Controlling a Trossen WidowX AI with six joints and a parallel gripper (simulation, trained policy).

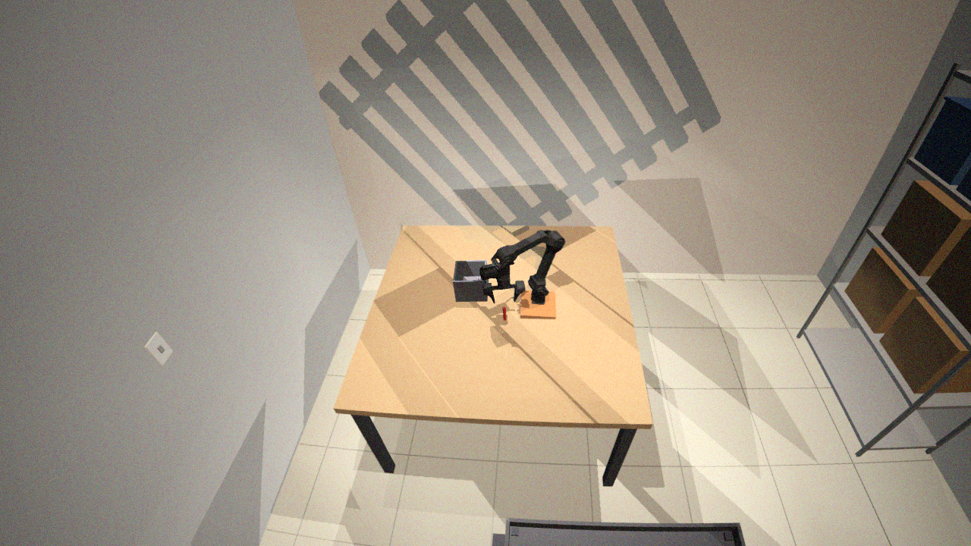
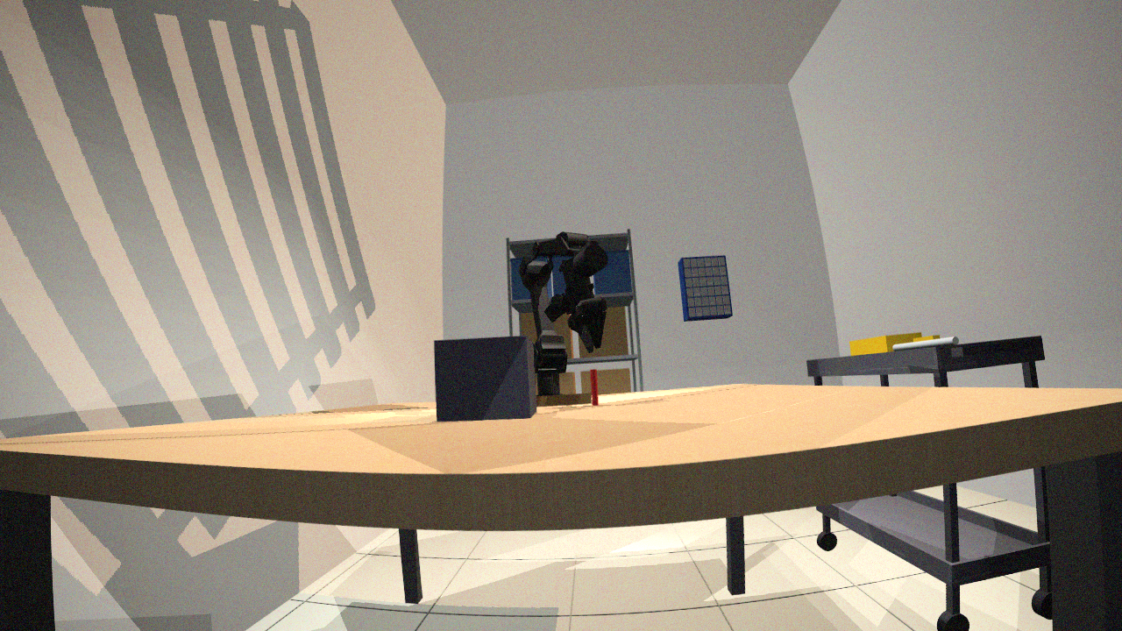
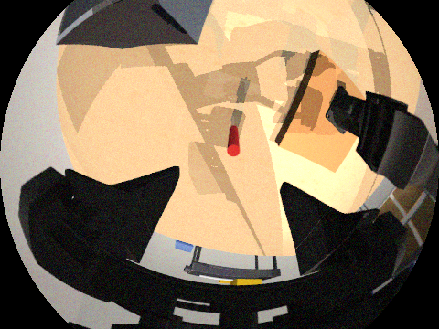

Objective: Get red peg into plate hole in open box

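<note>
The red peg lies 80 mm below my gripper tip. Round my gripper tip: plate: 190 mm ahead, 190 mm to the right, 80 mm below.
</note>
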